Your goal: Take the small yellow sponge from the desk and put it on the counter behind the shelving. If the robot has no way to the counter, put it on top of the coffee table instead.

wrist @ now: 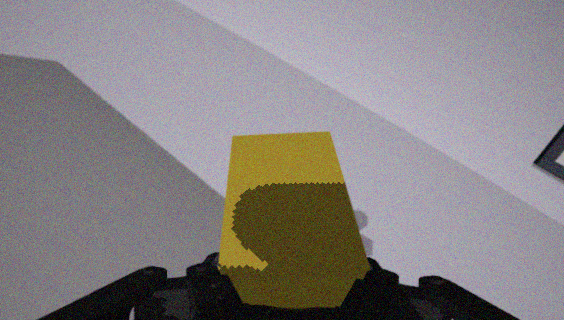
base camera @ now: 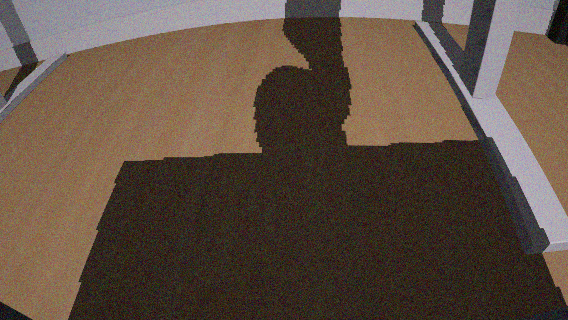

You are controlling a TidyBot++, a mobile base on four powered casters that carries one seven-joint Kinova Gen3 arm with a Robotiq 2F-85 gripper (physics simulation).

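Places are measured from the arm's base along level axes (x ahead, y left, z up), in metres.
Pixels of known places: gripper, fingertip midpoint: (wrist: 291,264).
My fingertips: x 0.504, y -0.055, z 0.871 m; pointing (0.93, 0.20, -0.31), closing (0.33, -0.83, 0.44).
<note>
Behind a point stands the place of what it marks.
The yellow sponge (wrist: 295,220) @(x 0.492, y -0.046, z 0.900 m) is between the two black fingers at the bottom middle of the wrist view, partly in shadow. My gripper (wrist: 291,264) @(x 0.504, y -0.055, z 0.871 m) is shut on it. Behind the sponge are pale wall surfaces with broad shadows, and none of them touches it as far as I can see. The gripper does not show in the base camera view, though a shadow of the robot and arm falls on the floor there. The desk, the counter and the coffee table cannot be made out in either view.
In the base camera view, a white frame with a foot bar (base camera: 520,155) and an upright stands on the wooden floor (base camera: 200,100) @(x 0.627, y 0.194, z -0.397 m) at the right. Another pale bar (base camera: 37,82) @(x 0.872, y 0.839, z -0.387 m) lies at the far left. A white wall (base camera: 150,17) @(x 1.069, y 0.452, z -0.333 m) crosses the back. A dark-framed picture (wrist: 547,155) @(x 1.010, y -0.315, z 1.012 m) shows at the wrist view's right edge.
</note>
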